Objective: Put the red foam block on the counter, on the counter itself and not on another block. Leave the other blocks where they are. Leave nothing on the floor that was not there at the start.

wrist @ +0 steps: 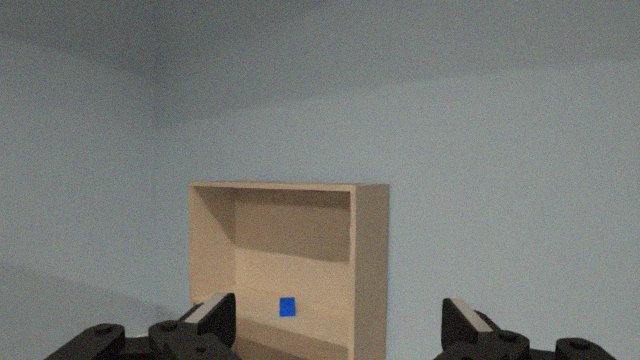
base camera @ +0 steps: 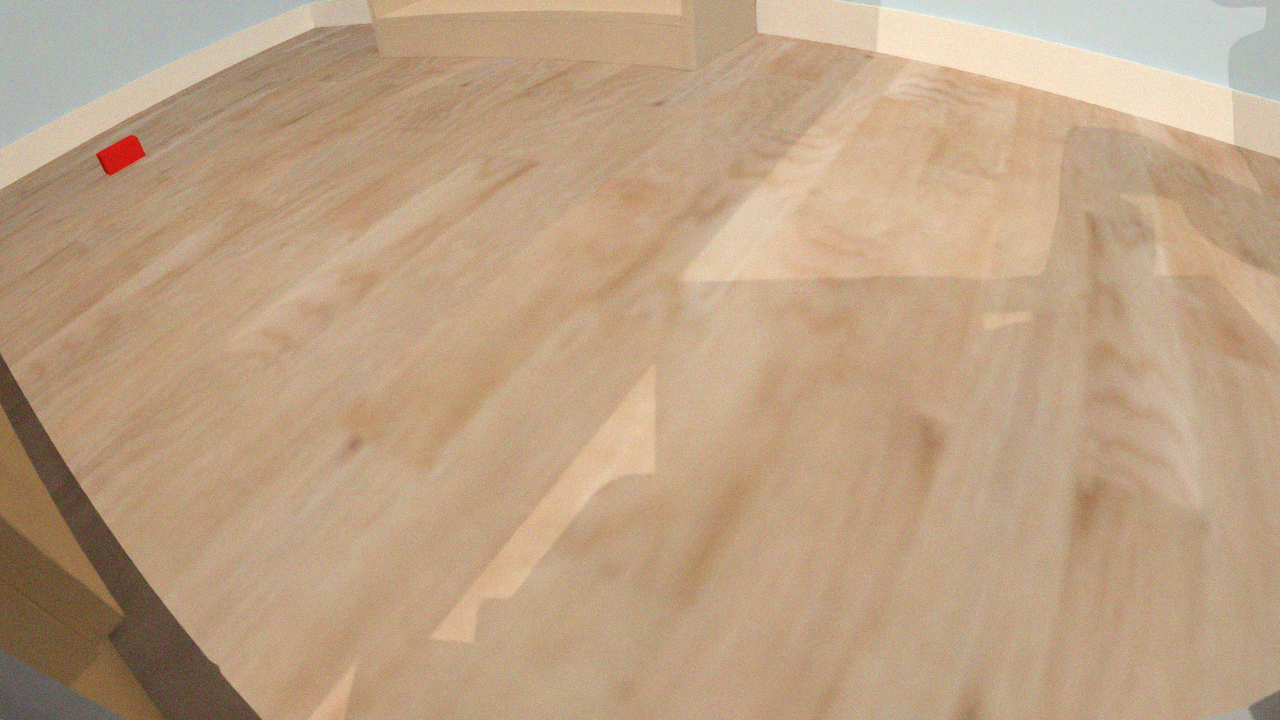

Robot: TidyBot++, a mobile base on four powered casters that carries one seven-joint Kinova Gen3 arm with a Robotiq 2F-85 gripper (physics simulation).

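The red foam block (base camera: pixel 121 154) lies on the wooden floor at the far left of the base camera view, a little out from the baseboard of the left wall. It does not show in the wrist view. My gripper (wrist: pixel 337 319) is open, with its two fingers wide apart and no thing between them. It points toward a wall and a shelf unit. The counter's top does not show in either view; part of a wooden cabinet body (base camera: pixel 44 573) shows at the lower left of the base camera view.
A wooden shelf unit (base camera: pixel 537 40) (wrist: pixel 371 250) stands against the far wall. A blue block (wrist: pixel 287 307) sits on one of its shelves. The dark base edge (base camera: pixel 170 658) of the cabinet runs along the lower left. Pale blue walls with cream baseboards (base camera: pixel 1074 85) bound the floor.
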